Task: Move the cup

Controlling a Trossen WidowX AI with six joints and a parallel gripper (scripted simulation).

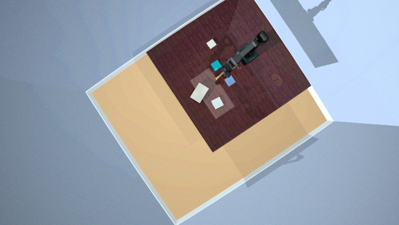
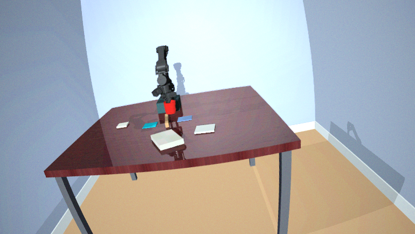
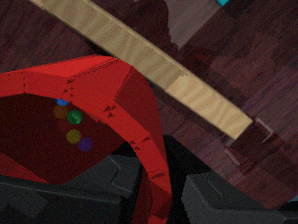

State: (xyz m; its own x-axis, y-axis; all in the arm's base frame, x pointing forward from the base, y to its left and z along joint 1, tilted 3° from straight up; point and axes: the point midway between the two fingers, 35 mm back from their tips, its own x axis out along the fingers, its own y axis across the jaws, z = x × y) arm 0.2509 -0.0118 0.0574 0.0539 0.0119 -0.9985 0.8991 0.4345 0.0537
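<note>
Now: gripper tip 30 mm short of the cyan pad, 130 mm to the left of it and 90 mm above it. Round my gripper tip: wooden stick 30 mm ahead, 20 mm to the right, 80 mm below; blue pad 30 mm ahead, 90 mm to the left, 90 mm below; red cup 30 mm ahead, 10 mm to the left.
</note>
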